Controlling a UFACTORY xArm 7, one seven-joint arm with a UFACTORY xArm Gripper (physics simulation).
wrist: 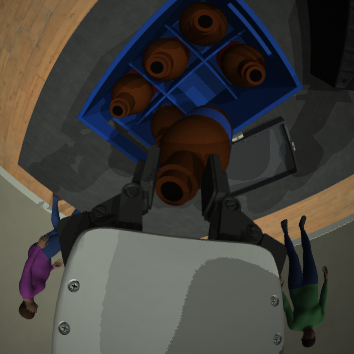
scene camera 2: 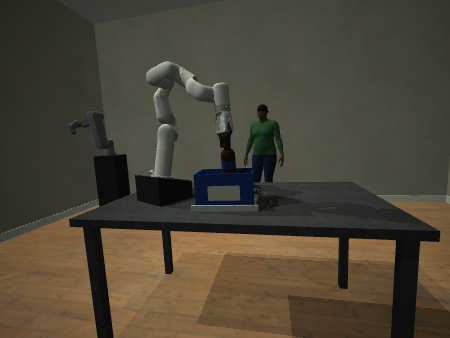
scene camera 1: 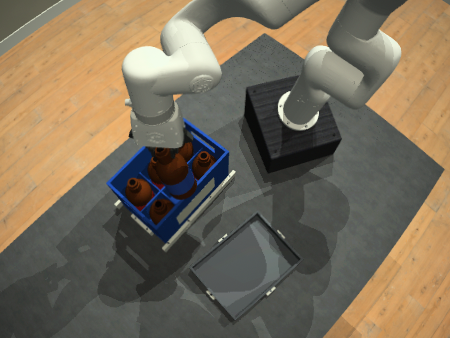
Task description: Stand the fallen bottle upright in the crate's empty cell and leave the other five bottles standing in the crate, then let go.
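Frame: origin at the arm's base, x ahead, y left, z up, level; millimetres.
Seen in the pictures: gripper, between the fingertips: (wrist: 181, 162) (scene camera 2: 225, 147) (scene camera 1: 164, 152); arm's base, origin of its link: (scene camera 2: 162, 177) (scene camera 1: 297, 110).
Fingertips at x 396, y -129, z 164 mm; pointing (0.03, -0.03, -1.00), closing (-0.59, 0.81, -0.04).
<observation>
Pixels of each thing's middle, then the offset from my fingertips to it. "spot": a spot on its surface instead.
- brown bottle with a blue label, middle of its body: (wrist: 195, 149) (scene camera 1: 172, 169) (scene camera 2: 227, 156) dy +23, dx +8, dz -48 mm
- blue crate, middle of its body: (wrist: 183, 77) (scene camera 1: 171, 180) (scene camera 2: 226, 188) dy -20, dx -4, dz -203 mm
- empty cell, a spot on its surface: (wrist: 197, 90) spot: dy +32, dx +13, dz -282 mm
- far bottle, middle of its body: (wrist: 202, 23) (scene camera 1: 180, 150) dy -65, dx -90, dz -205 mm
- right bottle, middle of its body: (wrist: 242, 64) (scene camera 1: 205, 167) dy +27, dx -94, dz -205 mm
- middle bottle, middle of its body: (wrist: 165, 58) (scene camera 1: 161, 170) dy -64, dx -6, dz -205 mm
- left bottle, middle of its body: (wrist: 132, 92) (scene camera 1: 139, 192) dy -66, dx +83, dz -205 mm
- shallow grey tray, middle of its body: (scene camera 1: 246, 264) (wrist: 251, 163) dy +282, dx +34, dz -278 mm
My gripper (scene camera 1: 162, 150) (scene camera 2: 226, 142) (wrist: 181, 162) is shut on the neck of a brown bottle with a blue label (scene camera 1: 172, 171) (scene camera 2: 228, 154) (wrist: 197, 140). The bottle hangs nearly upright over the blue crate (scene camera 1: 222, 170) (scene camera 2: 200, 190) (wrist: 270, 95), its base at about rim height. In the wrist view the empty cell (wrist: 197, 90) shows just beyond the held bottle. Five other brown bottles stand in the crate; in the wrist view they are a far bottle (wrist: 203, 22), a right bottle (wrist: 243, 65), a middle bottle (wrist: 166, 59), a left bottle (wrist: 132, 94) and a near bottle (wrist: 166, 120), partly hidden.
The crate stands between pale rails (scene camera 1: 200, 210). A shallow grey tray (scene camera 1: 207, 256) (wrist: 295, 162) lies beside it on the dark table. The black box (scene camera 1: 300, 157) (scene camera 2: 162, 190) under the arm's base stands on the other side. A person in green (scene camera 2: 262, 135) stands behind the table.
</observation>
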